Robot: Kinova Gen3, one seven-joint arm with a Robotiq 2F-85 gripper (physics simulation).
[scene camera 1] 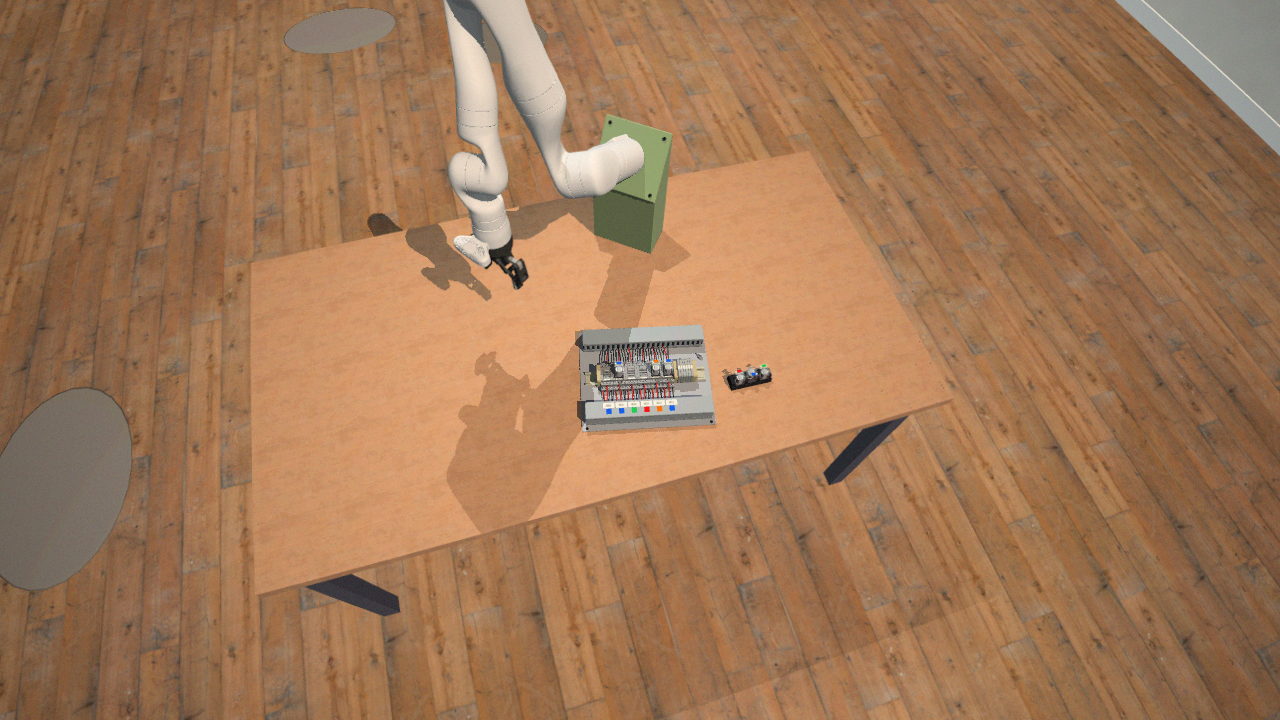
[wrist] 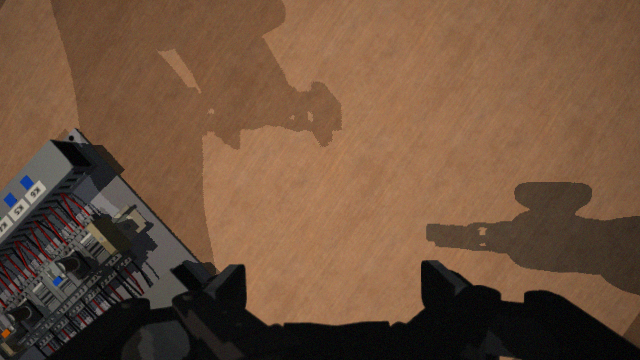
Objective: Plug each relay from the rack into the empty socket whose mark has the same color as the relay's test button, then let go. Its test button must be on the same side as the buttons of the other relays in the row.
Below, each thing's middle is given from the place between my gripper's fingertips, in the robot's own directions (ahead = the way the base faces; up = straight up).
Scene:
Now: the yellowish end stop [wrist: 114,241] 250 mm ahead of my hand, 200 mm below it and 70 mm to the left of it. Also, from my hand: grey panel [scene camera 1: 588,360] (320 mm ahead, 230 mm below, 160 mm to the left).

